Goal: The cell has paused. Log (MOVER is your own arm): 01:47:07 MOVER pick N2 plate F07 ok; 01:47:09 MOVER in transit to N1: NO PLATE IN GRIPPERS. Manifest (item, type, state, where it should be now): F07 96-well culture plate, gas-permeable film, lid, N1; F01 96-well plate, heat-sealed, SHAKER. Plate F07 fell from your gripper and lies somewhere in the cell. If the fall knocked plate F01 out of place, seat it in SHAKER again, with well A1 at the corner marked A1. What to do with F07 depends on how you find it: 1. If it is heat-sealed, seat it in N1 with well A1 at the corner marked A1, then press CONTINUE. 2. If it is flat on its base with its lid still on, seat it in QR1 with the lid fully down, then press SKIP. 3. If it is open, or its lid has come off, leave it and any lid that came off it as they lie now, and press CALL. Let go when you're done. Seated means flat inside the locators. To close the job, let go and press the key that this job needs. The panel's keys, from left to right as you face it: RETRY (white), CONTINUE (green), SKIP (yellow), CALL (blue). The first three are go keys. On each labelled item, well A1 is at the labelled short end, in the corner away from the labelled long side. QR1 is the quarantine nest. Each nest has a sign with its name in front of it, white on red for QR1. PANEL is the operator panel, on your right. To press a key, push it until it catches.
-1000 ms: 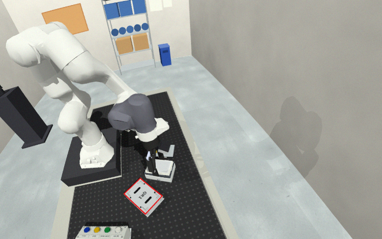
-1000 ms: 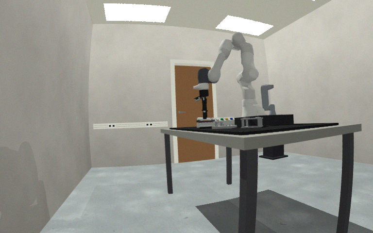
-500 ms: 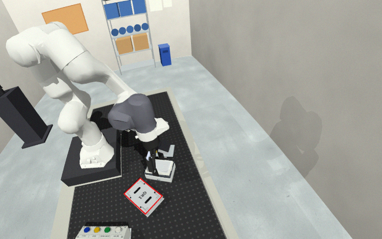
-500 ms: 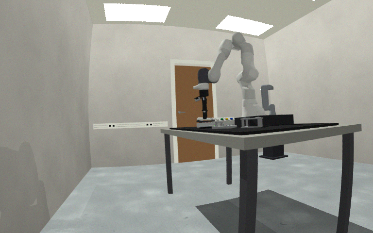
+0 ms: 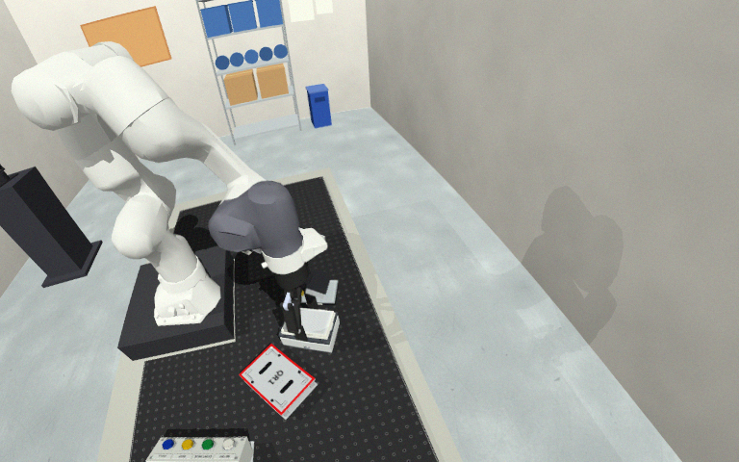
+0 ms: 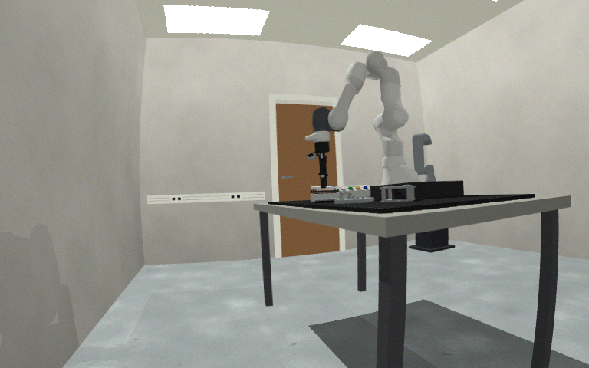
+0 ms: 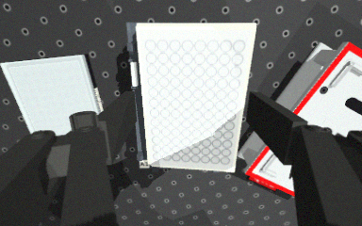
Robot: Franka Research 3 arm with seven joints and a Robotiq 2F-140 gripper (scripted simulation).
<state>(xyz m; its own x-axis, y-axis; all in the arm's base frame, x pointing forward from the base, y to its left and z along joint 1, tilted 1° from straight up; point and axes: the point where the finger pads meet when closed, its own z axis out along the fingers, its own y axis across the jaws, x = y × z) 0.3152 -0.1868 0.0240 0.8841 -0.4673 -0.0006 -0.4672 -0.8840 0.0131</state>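
Now: hand 2 cm above the white 96-well plate. From my hand the other things lie so: pale flat rectangular piece 15 cm to the left, 8 cm below, 4 cm ahead; then white retry key 26 cm to the right, 24 cm behind, 2 cm below; then green continue key 29 cm behind, 25 cm to the right, 2 cm below.
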